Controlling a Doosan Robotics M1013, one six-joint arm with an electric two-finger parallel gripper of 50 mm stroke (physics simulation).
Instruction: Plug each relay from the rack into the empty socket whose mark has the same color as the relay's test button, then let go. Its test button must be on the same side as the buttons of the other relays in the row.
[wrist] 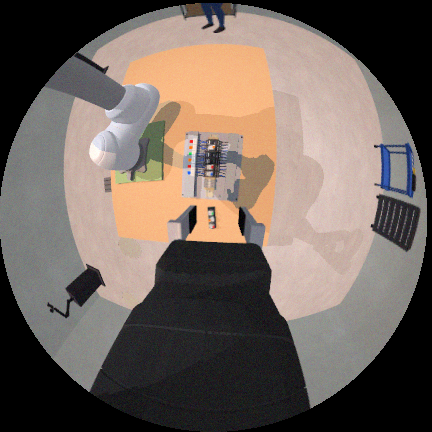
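Where they show: gripper, fingertip midpoint: (217, 214); arm's base at its link origin: (133, 155).
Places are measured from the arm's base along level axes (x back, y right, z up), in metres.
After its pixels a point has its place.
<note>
The grey panel (231, 192) @[x -0.514, y 0.160, z 0.026 m] lies ahead of the gripper. A white strip on its left side carries a column of marks: red (191, 141) @[x -0.319, y -0.052, z 0.025 m], orange, green (190, 153) @[x -0.320, y 0.004, z 0.026 m], orange, red and blue (189, 172) @[x -0.323, y 0.089, z 0.026 m]. A row of dark sockets with wires runs beside it. Relays with an orange button (213, 147) @[x -0.420, y -0.023, z 0.052 m], a red button and a blue button stand in that row; button sides are too small to tell. The small rack of relays (212, 218) @[x -0.442, y 0.285, z 0.030 m] shows green, orange and red spots. My gripper (217, 214) @[x -0.461, y 0.139, z 0.467 m] is open and empty, its fingers on either side of the rack in the view, apparently high above it.
The arm's white links (122, 140) @[x -0.090, y -0.033, z 0.204 m] and its base stand on a green mat (156, 162) @[x -0.147, y 0.044, z 0.001 m] left of the panel. A small grey slotted item (107, 184) lies at the table's left edge. A blue cart (385, 167) and a black slatted pallet (396, 221) stand far right.
</note>
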